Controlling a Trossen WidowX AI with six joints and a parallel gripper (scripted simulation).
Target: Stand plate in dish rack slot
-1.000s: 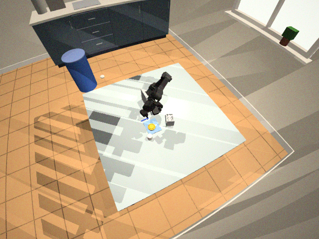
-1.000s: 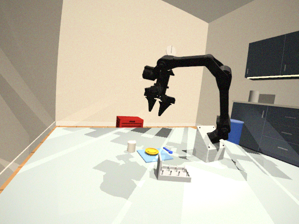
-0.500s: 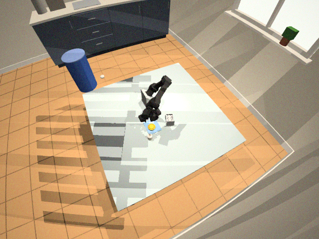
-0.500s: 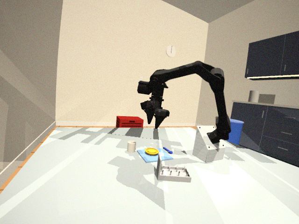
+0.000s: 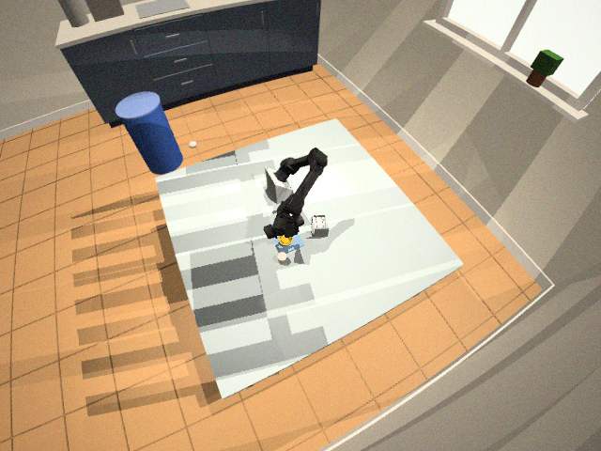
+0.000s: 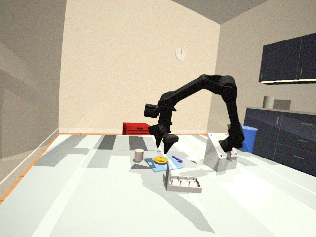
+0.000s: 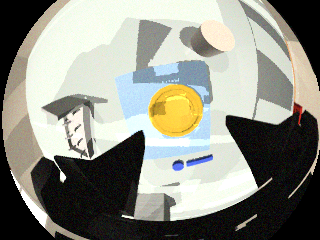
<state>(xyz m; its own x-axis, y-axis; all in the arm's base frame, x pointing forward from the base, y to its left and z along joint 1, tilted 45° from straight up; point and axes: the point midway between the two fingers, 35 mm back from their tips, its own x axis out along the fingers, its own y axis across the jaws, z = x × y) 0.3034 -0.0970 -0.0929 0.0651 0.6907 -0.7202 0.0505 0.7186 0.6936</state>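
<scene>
Right now my gripper tip is 5 cm above the yellow plate. The rest, counted from my gripper tip: beige cup: 9 cm ahead, 6 cm to the right, 4 cm below; then blue spoon: 11 cm behind, 6 cm below; then light blue mat: 6 cm below, 2 cm to the left, 1 cm behind.
</scene>
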